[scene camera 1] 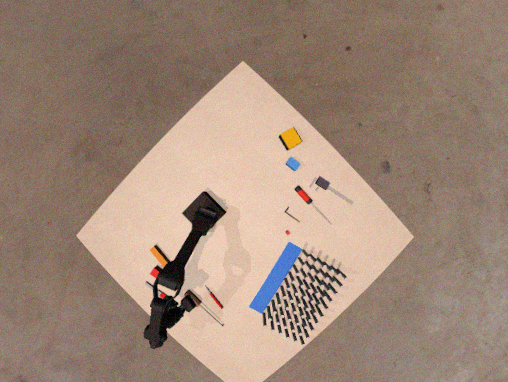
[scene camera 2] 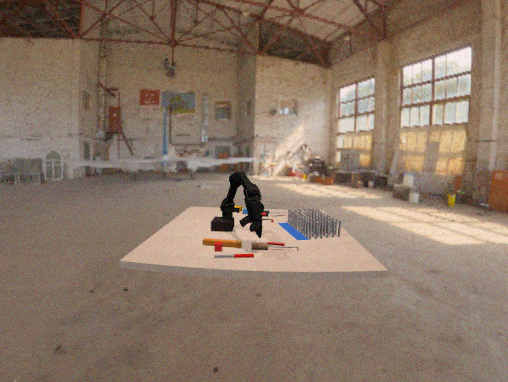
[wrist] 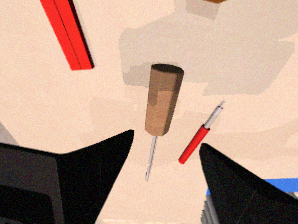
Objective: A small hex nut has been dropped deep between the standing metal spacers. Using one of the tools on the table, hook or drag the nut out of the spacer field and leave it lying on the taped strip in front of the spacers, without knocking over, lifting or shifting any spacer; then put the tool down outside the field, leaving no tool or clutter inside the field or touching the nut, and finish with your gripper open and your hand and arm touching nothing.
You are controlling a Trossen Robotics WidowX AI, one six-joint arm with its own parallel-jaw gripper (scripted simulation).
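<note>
My gripper (wrist: 166,140) is open and holds nothing. There is a blue taped strip (scene camera 1: 290,253) that I can see as well.
</note>
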